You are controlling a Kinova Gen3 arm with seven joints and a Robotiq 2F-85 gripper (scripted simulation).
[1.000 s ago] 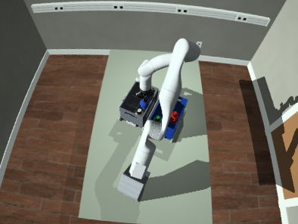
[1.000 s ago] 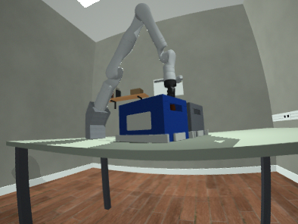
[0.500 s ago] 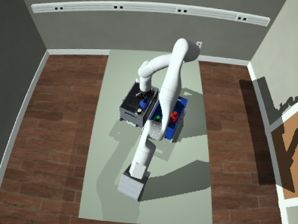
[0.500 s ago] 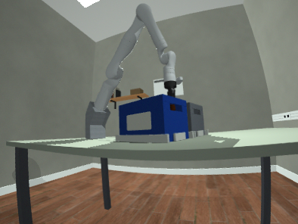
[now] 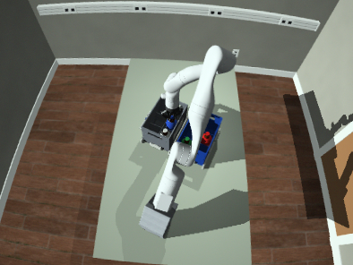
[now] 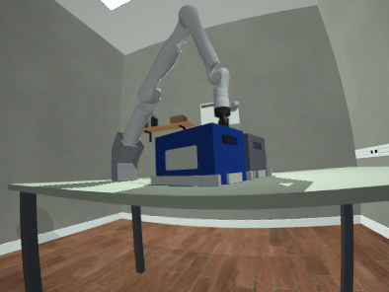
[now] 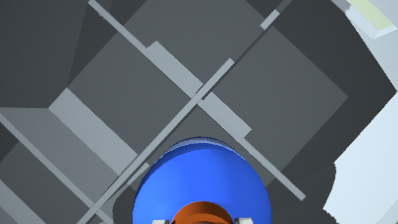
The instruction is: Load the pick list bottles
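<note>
Now: hand 90 mm above the grey crate, 40 mm to the right of it and 10 mm short of it. Also, from my hand: green-capped bottle 120 mm behind, 110 mm to the right, 90 mm below; then blue crate 180 mm to the right, 90 mm below, 50 mm behind; then white bottle 90 mm below, 80 mm behind, 30 mm to the left.
</note>
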